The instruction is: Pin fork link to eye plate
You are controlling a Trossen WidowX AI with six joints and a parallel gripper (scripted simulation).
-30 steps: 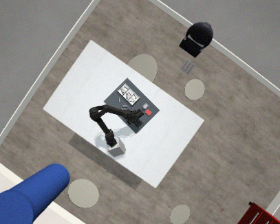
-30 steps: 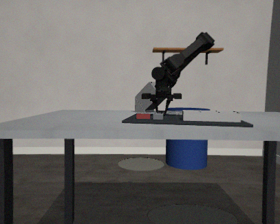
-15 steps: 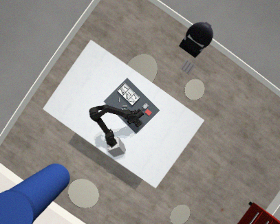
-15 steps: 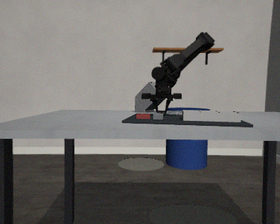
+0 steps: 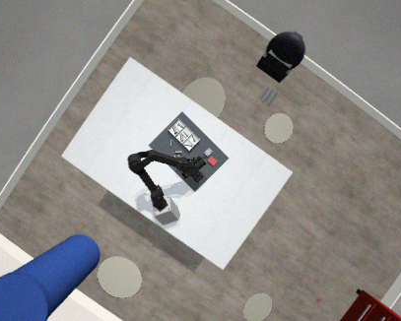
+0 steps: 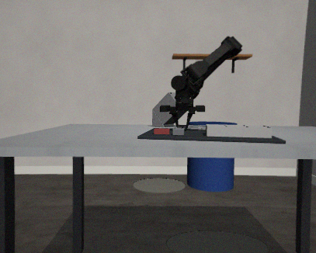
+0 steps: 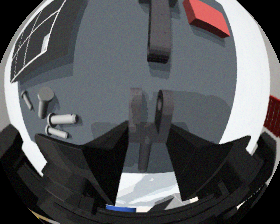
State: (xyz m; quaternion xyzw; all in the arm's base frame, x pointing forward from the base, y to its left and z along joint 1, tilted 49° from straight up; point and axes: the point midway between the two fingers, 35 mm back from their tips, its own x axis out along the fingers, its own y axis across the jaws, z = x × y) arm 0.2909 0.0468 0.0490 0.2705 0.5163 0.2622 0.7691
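My gripper is now 30 mm above the fork link. Also, from my hand: grey pin 10 mm behind, 100 mm to the left, 30 mm below; dark mat 60 mm ahead, 110 mm to the left, 50 mm below; eye plate 80 mm ahead, 10 mm to the left, 30 mm below.
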